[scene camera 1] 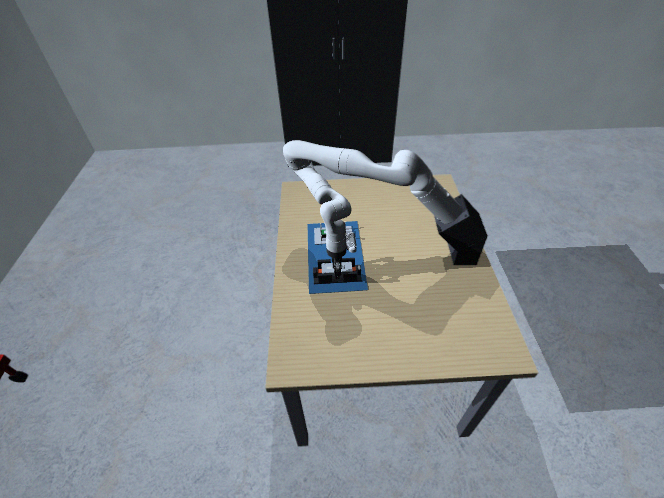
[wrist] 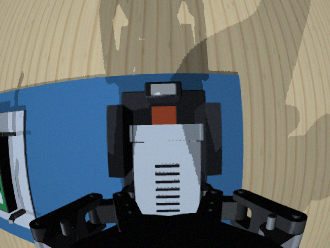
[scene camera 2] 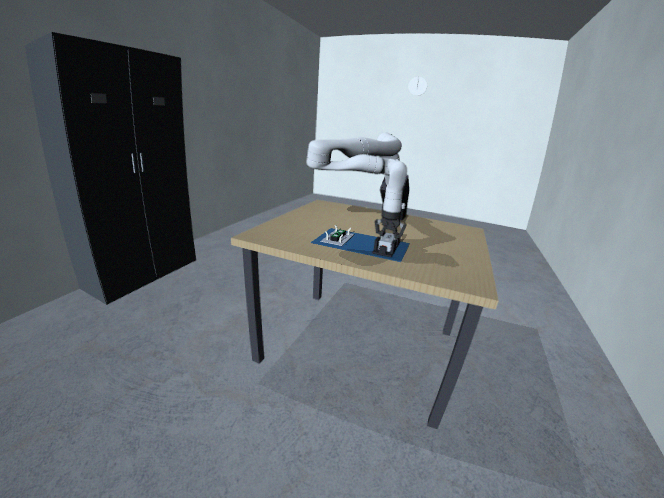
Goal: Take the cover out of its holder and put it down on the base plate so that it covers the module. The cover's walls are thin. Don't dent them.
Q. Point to a light grey cover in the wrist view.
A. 167, 167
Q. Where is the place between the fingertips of my gripper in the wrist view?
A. At 167, 189
